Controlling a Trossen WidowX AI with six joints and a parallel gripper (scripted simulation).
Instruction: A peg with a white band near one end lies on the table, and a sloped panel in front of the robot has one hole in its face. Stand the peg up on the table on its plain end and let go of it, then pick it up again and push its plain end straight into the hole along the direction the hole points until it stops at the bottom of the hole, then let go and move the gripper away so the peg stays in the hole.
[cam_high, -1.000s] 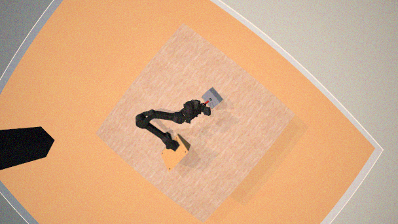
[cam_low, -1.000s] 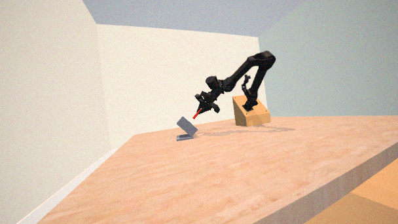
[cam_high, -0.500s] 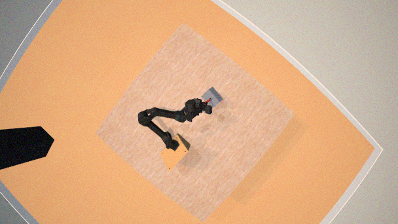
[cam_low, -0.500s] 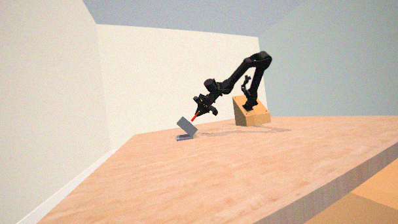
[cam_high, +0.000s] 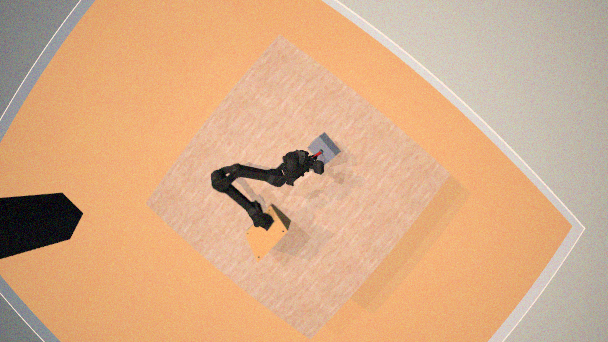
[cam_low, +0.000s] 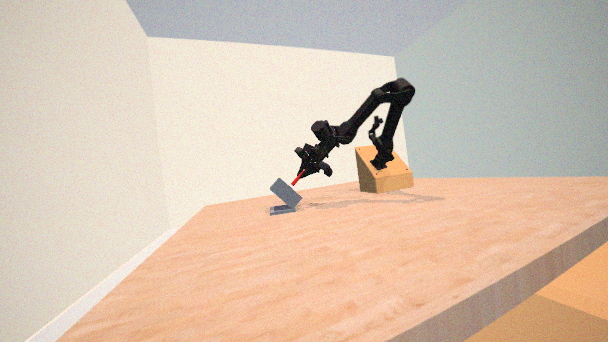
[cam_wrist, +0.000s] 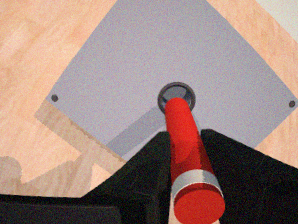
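Now: the grey sloped panel 6 cm ahead of my gripper tip, 1 cm to the right of it and 5 cm below it. Also, from my gripper tip: peg (1 cm behind, 1 cm above).
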